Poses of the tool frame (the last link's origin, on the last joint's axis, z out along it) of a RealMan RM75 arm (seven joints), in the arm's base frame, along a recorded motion.
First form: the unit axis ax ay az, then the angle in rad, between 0 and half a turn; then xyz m.
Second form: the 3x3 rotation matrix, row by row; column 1 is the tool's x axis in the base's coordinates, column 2 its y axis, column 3 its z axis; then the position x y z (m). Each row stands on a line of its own. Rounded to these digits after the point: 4 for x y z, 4 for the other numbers.
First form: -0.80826 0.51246 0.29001 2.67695 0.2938 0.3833 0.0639
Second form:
0.3433 -0.9144 -0.2143
-0.6545 -0.3966 0.6437
-0.6736 -0.0807 -0.7347
0.2938 0.3833 0.0639

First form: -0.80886 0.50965 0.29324 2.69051 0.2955 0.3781 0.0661
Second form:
0.3431 -0.9111 -0.2285
-0.6554 -0.4065 0.6366
-0.6728 -0.0687 -0.7366
0.2955 0.3781 0.0661

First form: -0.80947 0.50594 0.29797 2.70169 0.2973 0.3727 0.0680
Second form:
0.3433 -0.9070 -0.2440
-0.6532 -0.4172 0.6319
-0.6749 -0.0576 -0.7357
0.2973 0.3727 0.0680

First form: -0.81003 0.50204 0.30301 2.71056 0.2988 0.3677 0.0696
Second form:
0.3437 -0.9027 -0.2587
-0.6495 -0.4275 0.6288
-0.6782 -0.0481 -0.7333
0.2988 0.3677 0.0696

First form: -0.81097 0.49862 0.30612 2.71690 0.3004 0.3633 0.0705
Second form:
0.3458 -0.8989 -0.2690
-0.6467 -0.4360 0.6259
-0.6799 -0.0424 -0.7321
0.3004 0.3633 0.0705

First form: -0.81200 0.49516 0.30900 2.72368 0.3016 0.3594 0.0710
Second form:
0.3480 -0.8949 -0.2793
-0.6441 -0.4447 0.6224
-0.6812 -0.0367 -0.7312
0.3016 0.3594 0.0710

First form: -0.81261 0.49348 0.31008 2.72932 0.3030 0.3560 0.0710
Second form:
0.3491 -0.8927 -0.2851
-0.6442 -0.4496 0.6188
-0.6806 -0.0324 -0.7320
0.3030 0.3560 0.0710

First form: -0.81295 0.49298 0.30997 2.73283 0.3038 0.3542 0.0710
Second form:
0.3497 -0.8917 -0.2873
-0.6453 -0.4516 0.6162
-0.6792 -0.0301 -0.7334
0.3038 0.3542 0.0710

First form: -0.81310 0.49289 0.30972 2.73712 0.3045 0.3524 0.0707
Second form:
0.3496 -0.8911 -0.2894
-0.6473 -0.4530 0.6130
-0.6773 -0.0270 -0.7352
0.3045 0.3524 0.0707

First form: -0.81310 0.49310 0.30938 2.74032 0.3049 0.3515 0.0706
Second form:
0.3492 -0.8909 -0.2905
-0.6492 -0.4536 0.6106
-0.6757 -0.0246 -0.7367
0.3049 0.3515 0.0706

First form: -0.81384 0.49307 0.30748 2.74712 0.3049 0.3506 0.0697
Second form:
0.3506 -0.8899 -0.2918
-0.6536 -0.4556 0.6044
-0.6708 -0.0212 -0.7414
0.3049 0.3506 0.0697

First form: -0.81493 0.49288 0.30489 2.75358 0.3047 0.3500 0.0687
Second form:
0.3532 -0.8888 -0.2920
-0.6581 -0.4579 0.5977
-0.6649 -0.0190 -0.7467
0.3047 0.3500 0.0687

